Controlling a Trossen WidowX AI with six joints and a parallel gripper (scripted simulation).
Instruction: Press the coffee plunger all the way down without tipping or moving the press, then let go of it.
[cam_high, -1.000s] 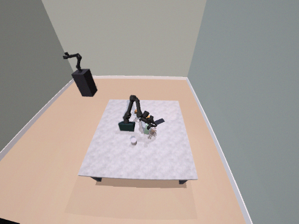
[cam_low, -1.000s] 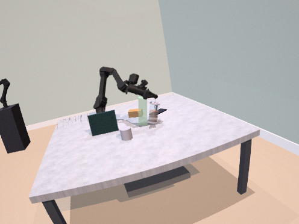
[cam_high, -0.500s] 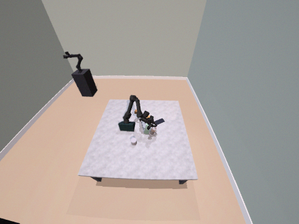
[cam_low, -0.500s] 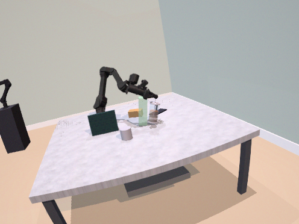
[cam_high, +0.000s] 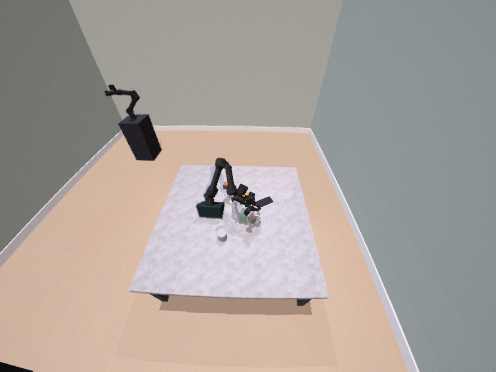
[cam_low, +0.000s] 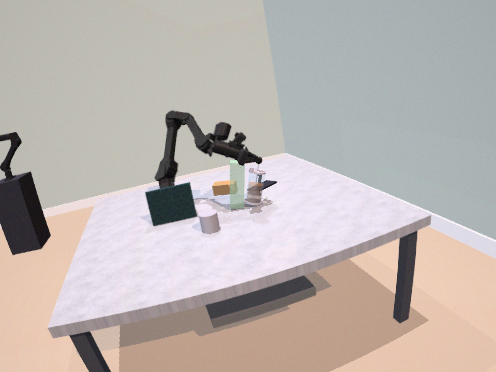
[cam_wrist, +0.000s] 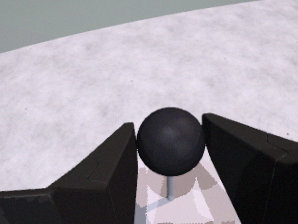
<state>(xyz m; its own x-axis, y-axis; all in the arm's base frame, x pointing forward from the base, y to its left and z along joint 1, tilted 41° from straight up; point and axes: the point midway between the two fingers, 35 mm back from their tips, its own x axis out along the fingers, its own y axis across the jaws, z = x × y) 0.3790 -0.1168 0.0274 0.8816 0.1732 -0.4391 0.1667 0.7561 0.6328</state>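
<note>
The coffee press lies 90 mm below my gripper tip, 20 mm to the left of it and 20 mm behind it. The rest, counted from my gripper tip: tall pale green box 110 mm behind, 90 mm below, 20 mm to the left.
</note>
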